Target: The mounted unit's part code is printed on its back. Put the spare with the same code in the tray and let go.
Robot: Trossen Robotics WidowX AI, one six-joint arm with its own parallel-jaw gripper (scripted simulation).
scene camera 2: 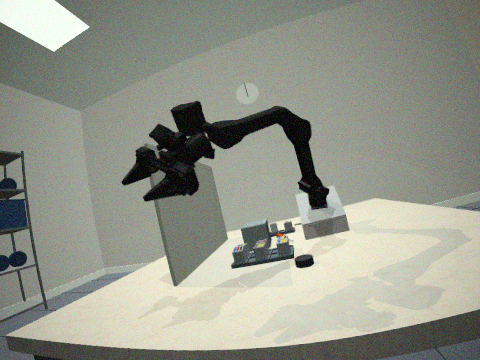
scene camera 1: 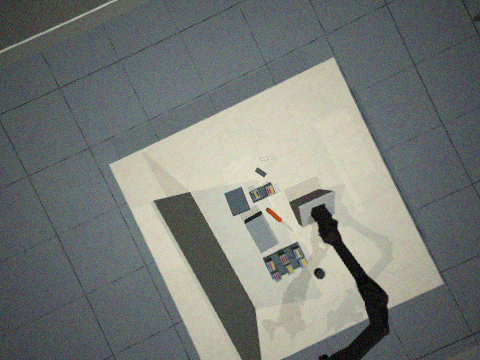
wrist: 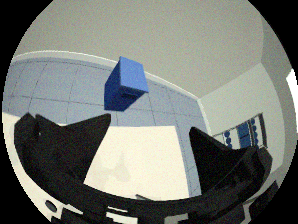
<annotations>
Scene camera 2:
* my gripper: 132,191
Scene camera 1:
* grey boxy unit: 257,225
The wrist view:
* my gripper: 151,124
</annotations>
